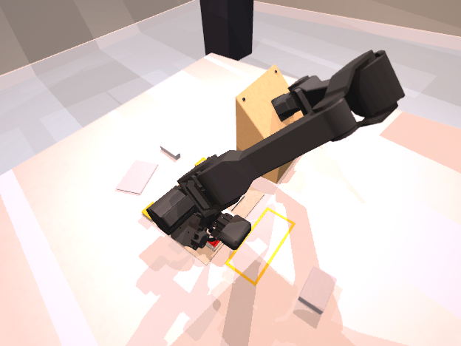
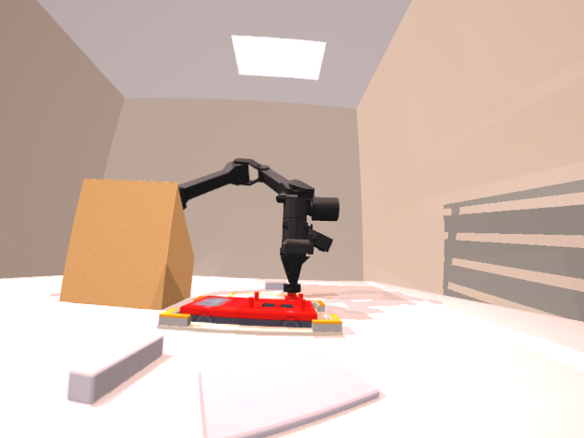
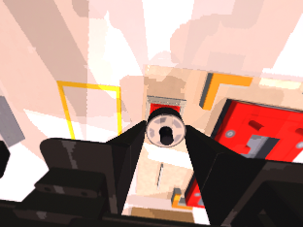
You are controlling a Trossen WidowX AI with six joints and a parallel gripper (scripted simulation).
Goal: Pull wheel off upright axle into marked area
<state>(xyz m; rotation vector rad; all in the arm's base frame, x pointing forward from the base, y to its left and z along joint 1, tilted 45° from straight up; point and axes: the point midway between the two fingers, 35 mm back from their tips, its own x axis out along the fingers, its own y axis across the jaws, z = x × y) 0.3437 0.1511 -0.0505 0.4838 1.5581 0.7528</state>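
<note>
Now: gripper tip right at the wheel. Round my gripper tip: axle: right at my gripper tip; pale flat plate: 32 cm to the right, 4 cm below, 1 cm ahead; pale block: 25 cm to the left, 7 cm behind, 3 cm below.
</note>
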